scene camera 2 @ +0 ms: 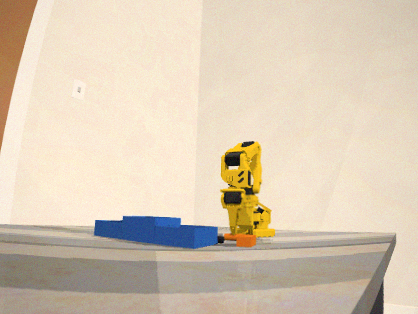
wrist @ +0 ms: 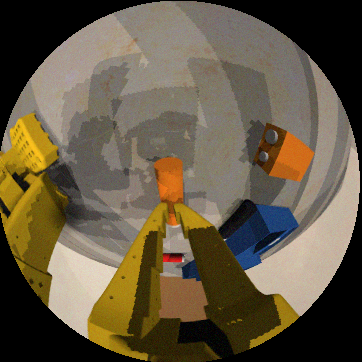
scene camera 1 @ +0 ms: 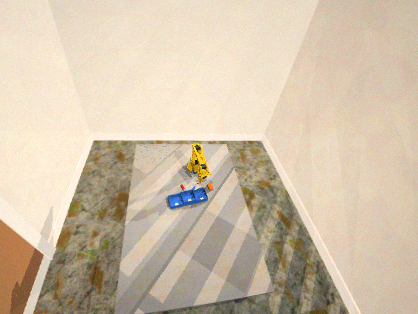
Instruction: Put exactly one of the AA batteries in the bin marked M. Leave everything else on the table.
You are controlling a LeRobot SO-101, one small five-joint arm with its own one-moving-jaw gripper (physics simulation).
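Frame: origin at the arm's base, x back, y down, z right, level; centimetres.
Where they show: hand at its tool point: [scene camera 2: 233, 233] [wrist: 167, 209] [scene camera 1: 200, 180]; arm's base at its link origin: [wrist: 47, 170] [scene camera 1: 194, 169].
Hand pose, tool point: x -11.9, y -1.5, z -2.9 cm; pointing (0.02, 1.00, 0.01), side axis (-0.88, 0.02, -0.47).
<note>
Each offset is from my tool point to the top centre of the thing.
My gripper [wrist: 172, 206] [scene camera 1: 201, 180] [scene camera 2: 241, 232] is down at table height. In the wrist view its jaws are nearly together on the orange cylindrical battery @(dx -0.2, dy +0.1, dz -0.2 cm) [wrist: 169, 180] [scene camera 2: 231, 236], near its silver end. The battery lies on the table and runs out past the tips; the jaws partly cover its sides. A similarly thick black battery @(dx -6.9, dy +0.1, dz +0.7 cm) [wrist: 237, 220] [scene camera 2: 220, 239] lies right beside the blue bins @(dx -14.4, dy -3.1, dz +9.9 cm) [wrist: 283, 216] [scene camera 2: 172, 237] [scene camera 1: 182, 205]. The three joined bins carry white labels too small to read, so I cannot tell which is M.
An orange block battery with two studs @(dx -5.5, dy -0.3, dz -6.6 cm) [wrist: 292, 157] [scene camera 2: 246, 241] [scene camera 1: 210, 187] lies right of the gripper in the wrist view. A small red battery @(dx -5.0, dy +0.1, dz +12.6 cm) [wrist: 172, 258] [scene camera 1: 182, 187] and a small blue battery @(dx -6.8, dy +0.1, dz +5.7 cm) [scene camera 1: 194, 188] lie near the bins. The yellow arm base [scene camera 2: 265, 232] stands behind.
</note>
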